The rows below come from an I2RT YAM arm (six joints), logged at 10 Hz.
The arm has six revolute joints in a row. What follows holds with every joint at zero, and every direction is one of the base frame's.
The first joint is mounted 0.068 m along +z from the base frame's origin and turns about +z.
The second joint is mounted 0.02 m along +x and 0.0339 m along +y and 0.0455 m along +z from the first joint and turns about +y.
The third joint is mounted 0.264 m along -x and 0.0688 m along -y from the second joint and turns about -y.
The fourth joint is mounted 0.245 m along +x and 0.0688 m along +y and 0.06 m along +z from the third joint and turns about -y.
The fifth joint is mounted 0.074 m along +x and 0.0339 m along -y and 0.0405 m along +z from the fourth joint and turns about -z.
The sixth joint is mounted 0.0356 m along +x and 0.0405 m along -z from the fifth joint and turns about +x.
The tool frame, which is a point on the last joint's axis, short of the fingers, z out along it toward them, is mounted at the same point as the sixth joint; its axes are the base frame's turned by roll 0, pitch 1.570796 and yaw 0 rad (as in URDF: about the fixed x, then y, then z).
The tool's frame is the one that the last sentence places.
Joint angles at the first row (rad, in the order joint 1, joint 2, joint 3, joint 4, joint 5, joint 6):
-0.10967 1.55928 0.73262 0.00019 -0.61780 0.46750
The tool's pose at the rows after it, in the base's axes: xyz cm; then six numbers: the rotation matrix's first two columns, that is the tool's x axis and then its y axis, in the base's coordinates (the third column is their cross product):
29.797, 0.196, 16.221, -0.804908, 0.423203, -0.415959, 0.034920, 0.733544, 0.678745
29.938, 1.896, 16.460, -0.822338, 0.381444, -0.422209, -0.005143, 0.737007, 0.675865
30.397, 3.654, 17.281, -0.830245, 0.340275, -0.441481, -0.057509, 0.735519, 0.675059
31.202, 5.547, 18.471, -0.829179, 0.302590, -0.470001, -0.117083, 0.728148, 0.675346
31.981, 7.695, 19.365, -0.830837, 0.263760, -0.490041, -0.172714, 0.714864, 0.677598
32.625, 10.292, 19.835, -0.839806, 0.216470, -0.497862, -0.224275, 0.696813, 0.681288
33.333, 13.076, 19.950, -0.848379, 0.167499, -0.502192, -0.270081, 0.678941, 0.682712
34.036, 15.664, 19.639, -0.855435, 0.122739, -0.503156, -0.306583, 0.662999, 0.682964
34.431, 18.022, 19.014, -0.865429, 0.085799, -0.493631, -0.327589, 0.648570, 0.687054
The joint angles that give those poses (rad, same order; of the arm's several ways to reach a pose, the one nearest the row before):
-0.06122 1.55926 0.73377 0.00017 -0.60292 0.47017
-0.00324 1.55928 0.74293 -0.00057 -0.59414 0.47475
0.05512 1.55966 0.77307 -0.00325 -0.58766 0.48161
0.11426 1.56919 0.82304 -0.00135 -0.58079 0.49230
0.17719 1.59247 0.87491 0.00515 -0.57546 0.50526
0.24929 1.63023 0.92833 0.01009 -0.57127 0.51861
0.32063 1.68477 0.98935 0.01620 -0.56439 0.52892
0.38090 1.74886 1.04922 0.02501 -0.55905 0.53464
0.43393 1.80876 1.09733 0.03336 -0.55485 0.54647

